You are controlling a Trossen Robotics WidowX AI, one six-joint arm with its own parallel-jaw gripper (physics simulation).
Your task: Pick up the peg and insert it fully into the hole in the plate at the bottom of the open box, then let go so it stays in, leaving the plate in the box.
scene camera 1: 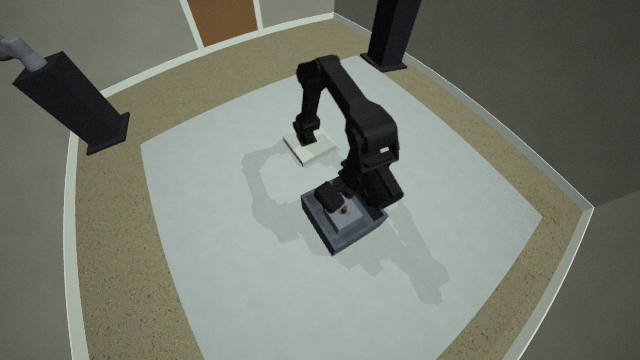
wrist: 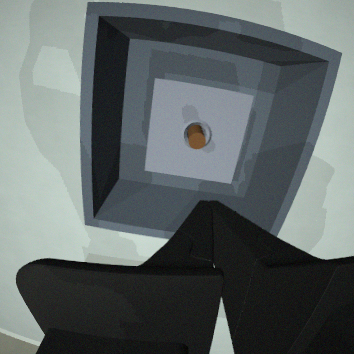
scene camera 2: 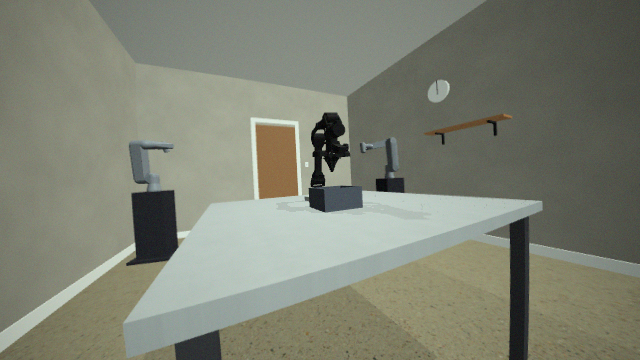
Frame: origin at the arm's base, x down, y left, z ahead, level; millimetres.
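Where they show: gripper, fingertip midpoint: (scene camera 1: 346, 192) (wrist: 206, 209) (scene camera 2: 332, 171); arm's base at its link origin: (scene camera 1: 306, 138).
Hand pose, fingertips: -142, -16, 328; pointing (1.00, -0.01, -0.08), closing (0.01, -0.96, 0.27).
Note:
Each offset is from my fingertips to the top centre of the thing, as dx, dy, dz. Level surfaces: height alone.
An orange-brown peg @[+84, +4, +9] (scene camera 1: 344, 209) (wrist: 196, 138) stands in the round hole of the light grey plate @[+111, +2, +8] (scene camera 1: 345, 224) (wrist: 167, 155). Its top sticks up a little above the plate; how deep it sits cannot be told. The plate lies on the bottom of the open dark blue-grey box @[+74, +2, +8] (scene camera 1: 322, 238) (scene camera 2: 343, 198) (wrist: 86, 125). The peg and plate are hidden by the box walls in scene camera 2. My gripper (scene camera 2: 332, 170) (wrist: 206, 209) is shut with nothing between its fingertips. It hangs above the box, clear of the peg, and its fingertips touch nothing.
The box stands on the pale table @[dx +171] (scene camera 1: 225, 300) (scene camera 2: 260, 250). The black arm rises from a white base plate (scene camera 1: 320, 151) behind the box. Dark pedestals (scene camera 1: 75, 100) (scene camera 2: 154, 225) with grey arms stand beyond the table.

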